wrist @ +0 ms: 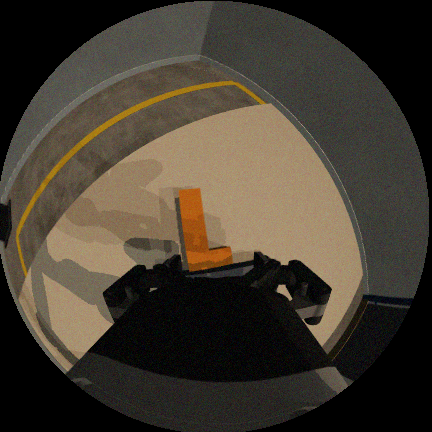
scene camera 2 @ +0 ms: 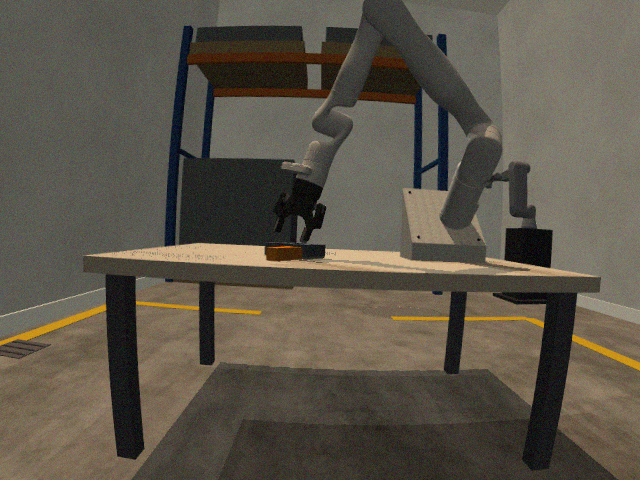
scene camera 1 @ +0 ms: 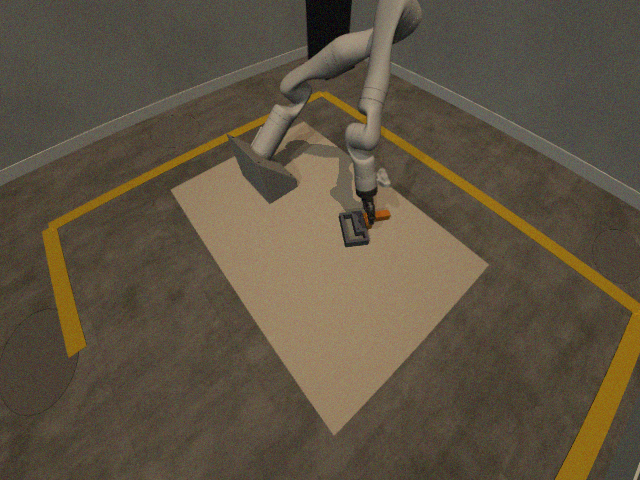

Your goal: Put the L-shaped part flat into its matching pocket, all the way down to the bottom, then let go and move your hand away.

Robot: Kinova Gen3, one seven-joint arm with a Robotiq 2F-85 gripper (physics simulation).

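Where they show: gripper, fingertip midpoint: (wrist: 216, 261) (scene camera 2: 289, 237) (scene camera 1: 368, 216); arm's base, link origin: (scene camera 2: 453, 218) (scene camera 1: 261, 154).
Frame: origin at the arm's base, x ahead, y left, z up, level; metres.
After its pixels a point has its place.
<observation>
The orange L-shaped part (scene camera 1: 383, 214) @[y 0.216, x 0.521, z -0.100 m] (scene camera 2: 283, 253) @[y 0.227, x 0.504, z -0.113 m] (wrist: 193, 225) @[y 0.198, x 0.504, z -0.100 m] lies flat on the table, outside the pocket. Its short leg is close beside the dark grey pocket frame (scene camera 1: 356, 242) @[y 0.040, x 0.538, z -0.099 m] (scene camera 2: 313, 251) @[y 0.133, x 0.432, z -0.111 m] (wrist: 230, 271) @[y 0.120, x 0.502, z -0.094 m]; whether they touch I cannot tell. The pocket shows empty in scene camera 1. In the wrist view the frame is mostly hidden behind my gripper's body. My gripper (scene camera 1: 370, 222) @[y 0.148, x 0.496, z -0.076 m] (scene camera 2: 291, 236) @[y 0.148, x 0.496, z -0.076 m] (wrist: 216, 261) @[y 0.148, x 0.496, z -0.076 m] is open and empty, tilted, with its fingertips a little above the short leg and the frame's near edge.
The table (scene camera 1: 330, 310) @[y -0.199, x 0.653, z -0.130 m] (scene camera 2: 361, 279) @[y 0.384, x 0.341, z -0.146 m] carries the arm's slanted grey base (scene camera 1: 266, 180) @[y -0.072, x 0.146, z 0.005 m] (scene camera 2: 442, 252) @[y 0.067, x 0.057, z -0.103 m], behind the frame on the left in scene camera 1. A shelf rack (scene camera 2: 177, 129) and another small arm on a black pedestal (scene camera 2: 527, 258) stand beyond the table.
</observation>
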